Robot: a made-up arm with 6 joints. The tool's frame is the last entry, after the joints.
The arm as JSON. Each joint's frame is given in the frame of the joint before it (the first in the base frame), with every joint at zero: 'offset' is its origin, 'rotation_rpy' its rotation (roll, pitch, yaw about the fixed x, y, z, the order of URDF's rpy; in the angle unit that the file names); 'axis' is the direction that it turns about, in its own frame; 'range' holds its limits. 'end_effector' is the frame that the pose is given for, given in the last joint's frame.
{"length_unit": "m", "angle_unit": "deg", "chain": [
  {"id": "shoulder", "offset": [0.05, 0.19, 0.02], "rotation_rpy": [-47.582, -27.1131, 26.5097], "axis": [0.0, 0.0, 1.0], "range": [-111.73, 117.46]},
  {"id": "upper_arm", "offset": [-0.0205, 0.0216, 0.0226], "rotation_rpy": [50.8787, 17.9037, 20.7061], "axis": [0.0, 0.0, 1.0], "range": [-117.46, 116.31]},
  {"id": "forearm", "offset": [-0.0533, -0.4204, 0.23], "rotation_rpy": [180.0, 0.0, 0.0], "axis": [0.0, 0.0, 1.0], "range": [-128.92, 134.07]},
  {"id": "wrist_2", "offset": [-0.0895, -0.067, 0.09], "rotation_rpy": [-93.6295, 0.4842, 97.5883], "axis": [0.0, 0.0, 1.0], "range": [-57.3, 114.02]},
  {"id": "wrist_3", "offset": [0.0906, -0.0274, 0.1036], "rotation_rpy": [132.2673, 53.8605, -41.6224], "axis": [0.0, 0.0, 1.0], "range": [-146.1, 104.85]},
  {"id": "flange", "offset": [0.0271, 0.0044, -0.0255], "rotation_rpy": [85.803, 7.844, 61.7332], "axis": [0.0, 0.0, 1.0], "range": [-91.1, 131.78]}
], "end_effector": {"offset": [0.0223, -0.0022, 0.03], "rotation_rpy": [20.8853, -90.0, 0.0]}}
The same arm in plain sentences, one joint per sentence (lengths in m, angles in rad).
The arm has six revolute joints in a row. What follows holds with every joint at zero, and every direction is one of the base frame's. The first joint lies 0.05 m along +x and 0.19 m along +y and 0.02 m along +z from the base frame's origin and rotates about the direction (-0.604609, 0.523408, 0.600409), from -1.9501 to 2.0501 rad. The second joint lies 0.03 m along -x and 0.02 m along +y and 0.01 m along -z from the first joint and rotates about +z, from -2.0501 to 2.03 rad. The third joint lies 0.1399 m along +x and 0.4 m along -y and 0.23 m along +z from the second joint and rotates about -z, from -2.2501 to 2.34 rad. The fourth joint lies 0.11 m along -x and 0.02 m along +y and 0.09 m along -z from the third joint and rotates about the direction (-0.944241, -0.323114, 0.063303), from -1.0001 to 1.99 rad. The fifth joint lies 0.07 m along -x and 0.12 m along -y and 0.02 m along -z from the fourth joint and rotates about the direction (0.072502, 0.971726, -0.224706), from -2.5499 to 1.83 rad. The sixth joint lies 0.02 m along +x and 0.03 m along -y and 0.01 m along -z from the fifth joint and rotates about +x, from -1.59 to 2.3 rad. The tool frame, which is the frame that the pose is given for, lies 0.03 m along +x and 0.01 m along -y and 0.0201 m along -z from the sixth joint; its axes are the base frame's turned by roll 0, pitch 0 and yaw 0 rad (as in URDF: about the fixed x, then y, then z).
